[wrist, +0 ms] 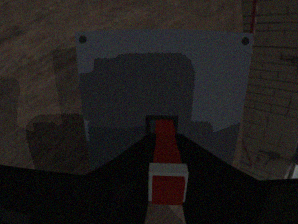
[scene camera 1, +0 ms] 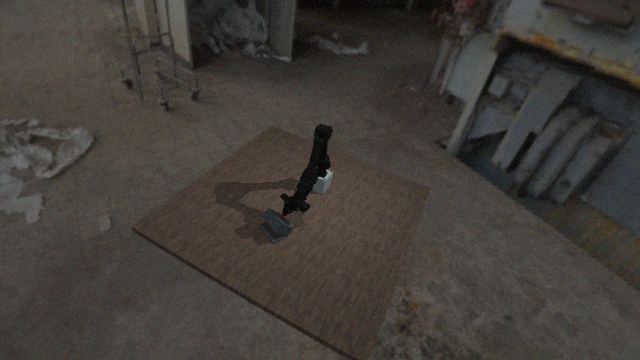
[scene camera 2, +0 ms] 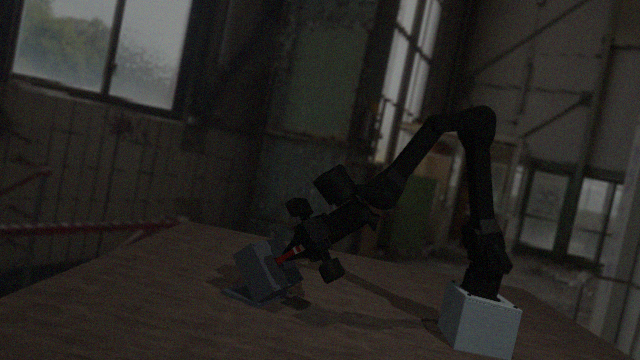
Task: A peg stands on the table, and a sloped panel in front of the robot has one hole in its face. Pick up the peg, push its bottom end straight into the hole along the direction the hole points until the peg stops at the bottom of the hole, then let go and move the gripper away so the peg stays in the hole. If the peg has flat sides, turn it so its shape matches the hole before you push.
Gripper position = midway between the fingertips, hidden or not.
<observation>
I see my gripper [scene camera 2: 284, 257] and a grey sloped panel [wrist: 200, 76].
My gripper is seen too in the wrist view [wrist: 165, 141].
</observation>
